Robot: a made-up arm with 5 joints. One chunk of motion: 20 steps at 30 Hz.
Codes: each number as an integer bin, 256 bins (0 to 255) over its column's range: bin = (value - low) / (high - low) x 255, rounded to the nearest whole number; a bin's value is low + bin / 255 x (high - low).
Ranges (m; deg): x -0.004..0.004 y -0.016..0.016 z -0.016..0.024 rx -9.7..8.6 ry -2..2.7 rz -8.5..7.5
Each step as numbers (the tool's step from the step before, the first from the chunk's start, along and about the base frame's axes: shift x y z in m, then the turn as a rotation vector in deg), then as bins.
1 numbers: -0.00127 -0.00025 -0.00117 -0.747 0.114 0.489
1 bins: 87 126 95 125 115 143
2 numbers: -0.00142 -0.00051 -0.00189 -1.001 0.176 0.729
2 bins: 82 123 90 121 118 147
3 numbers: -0.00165 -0.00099 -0.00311 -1.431 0.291 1.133
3 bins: 75 120 82 115 124 154
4 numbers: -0.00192 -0.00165 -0.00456 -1.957 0.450 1.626
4 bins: 66 114 73 108 133 161
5 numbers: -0.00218 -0.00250 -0.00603 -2.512 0.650 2.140
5 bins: 58 108 64 100 144 170
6 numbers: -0.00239 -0.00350 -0.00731 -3.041 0.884 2.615
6 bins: 51 100 55 93 156 177
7 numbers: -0.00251 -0.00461 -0.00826 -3.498 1.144 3.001
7 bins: 47 91 49 86 171 183
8 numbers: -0.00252 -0.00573 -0.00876 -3.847 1.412 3.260
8 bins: 47 82 46 82 185 187
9 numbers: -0.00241 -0.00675 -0.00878 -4.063 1.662 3.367
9 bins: 51 74 46 79 199 189
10 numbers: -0.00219 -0.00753 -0.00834 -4.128 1.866 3.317
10 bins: 58 67 49 78 210 188
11 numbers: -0.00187 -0.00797 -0.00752 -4.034 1.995 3.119
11 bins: 68 64 54 79 217 185
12 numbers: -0.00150 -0.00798 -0.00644 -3.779 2.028 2.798
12 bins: 80 64 61 83 219 180
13 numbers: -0.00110 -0.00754 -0.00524 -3.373 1.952 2.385
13 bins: 92 67 69 88 214 173
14 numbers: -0.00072 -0.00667 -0.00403 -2.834 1.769 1.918
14 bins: 105 74 76 96 204 166
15 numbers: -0.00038 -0.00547 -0.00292 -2.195 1.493 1.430
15 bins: 115 84 83 105 190 158
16 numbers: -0.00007 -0.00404 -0.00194 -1.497 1.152 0.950
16 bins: 125 95 90 114 171 151
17 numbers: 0.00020 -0.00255 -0.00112 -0.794 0.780 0.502
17 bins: 134 107 95 124 151 143
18 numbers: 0.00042 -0.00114 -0.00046 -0.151 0.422 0.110
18 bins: 141 118 99 133 131 137
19 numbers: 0.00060 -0.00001 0.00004 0.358 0.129 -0.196
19 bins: 147 127 102 140 116 132
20 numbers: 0.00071 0.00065 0.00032 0.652 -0.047 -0.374
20 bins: 150 133 104 144 106 130
